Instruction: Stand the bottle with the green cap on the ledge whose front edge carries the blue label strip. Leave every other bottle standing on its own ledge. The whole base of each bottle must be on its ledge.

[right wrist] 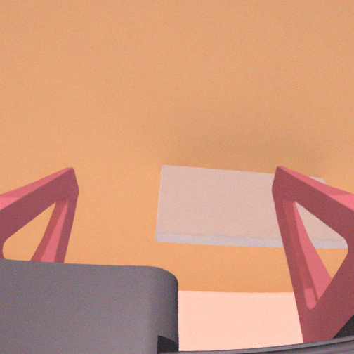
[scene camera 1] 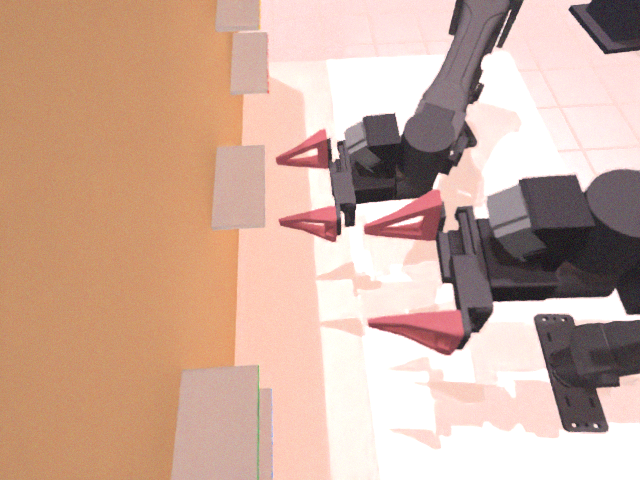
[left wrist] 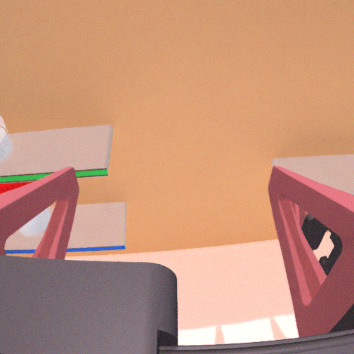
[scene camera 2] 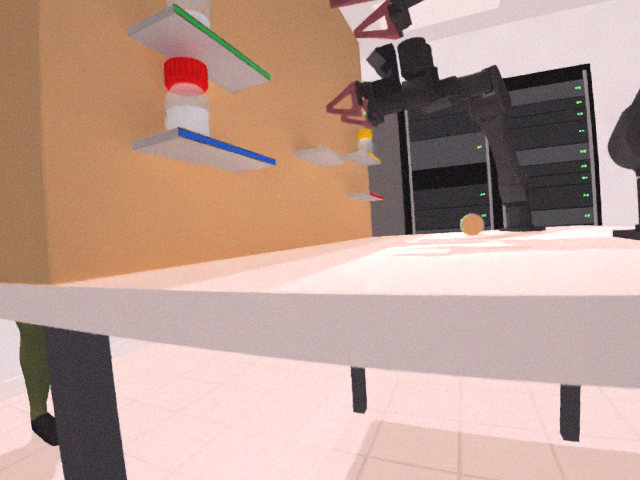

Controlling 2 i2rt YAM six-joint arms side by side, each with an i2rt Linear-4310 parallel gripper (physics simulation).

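Observation:
The bottle with the green cap lies on its side on the table in scene camera 2, its round tan base showing and a green sliver at its edge; it does not show in the other views. The blue-strip ledge carries a standing bottle with a red cap. My right gripper is open and empty, in front of a ledge with a pale front edge. My left gripper is open and empty, away from the wall.
The green-strip ledge hangs above the blue one and holds a partly visible bottle. A yellow-capped bottle stands on the yellow-strip ledge. The red-strip ledge is below it.

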